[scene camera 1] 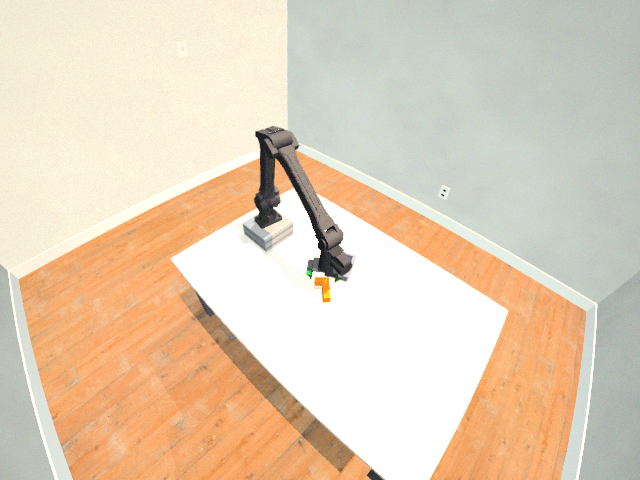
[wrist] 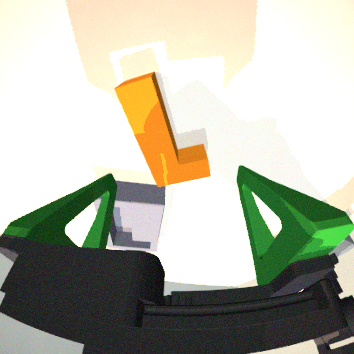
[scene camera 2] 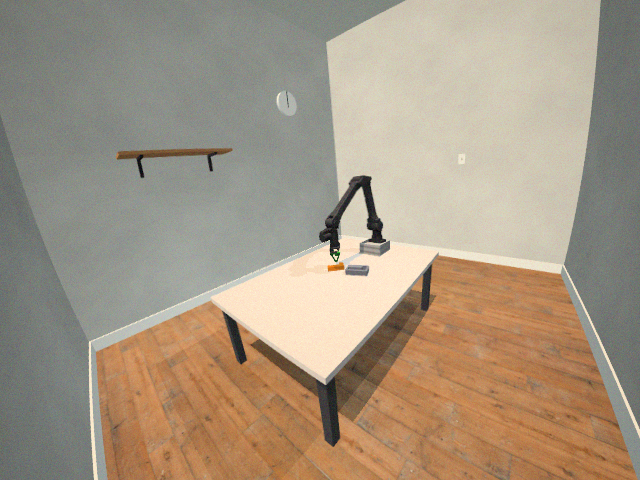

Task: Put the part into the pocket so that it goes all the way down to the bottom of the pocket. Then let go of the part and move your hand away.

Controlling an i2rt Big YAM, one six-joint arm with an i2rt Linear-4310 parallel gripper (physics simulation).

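Frame: origin at the arm's base, x ahead, y left, z up, level; centimetres.
Seen in the pictures: gripper, fingertip midpoint: (scene camera 1: 323,279) (wrist: 173,175) (scene camera 2: 336,259); arm's base, origin of the base link: (scene camera 1: 268,219) (scene camera 2: 377,241).
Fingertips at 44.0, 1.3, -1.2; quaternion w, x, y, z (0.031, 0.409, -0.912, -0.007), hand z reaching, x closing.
Note:
Pixels of each thing's middle, then the offset from my fingertips to it, as dx, dy, dz. Level surfaces: height alone.
- orange L-shaped block, body centre: (wrist: 170,131) (scene camera 1: 322,289) (scene camera 2: 335,266) +0.8, -0.5, -5.5
- grey-lilac pocket block, body centre: (wrist: 131,221) (scene camera 1: 342,265) (scene camera 2: 357,270) -4.6, +14.8, -5.2
- white table, its level: dz -7.0
The part, an orange L-shaped block (scene camera 1: 326,291) (scene camera 2: 336,267) (wrist: 152,135), lies flat on the table, apart from the pocket block. The grey-lilac pocket block (scene camera 1: 351,268) (scene camera 2: 357,270) (wrist: 145,212) stands beside it; in scene camera 1 the arm hides most of it, and in the wrist view the left finger covers part of it. Its L-shaped pocket shows partly in the wrist view. My gripper (scene camera 2: 336,258) (wrist: 173,175) is open with its green fingers wide apart and empty. It hangs above the table close to the part, which lies ahead of the fingertips in the wrist view.
The arm's base stands on a grey block (scene camera 1: 268,233) (scene camera 2: 374,248) at the far end of the white table (scene camera 1: 387,351) (scene camera 2: 310,310). A wooden shelf (scene camera 2: 175,152) and a round clock (scene camera 2: 286,103) are on the wall, away from the table.

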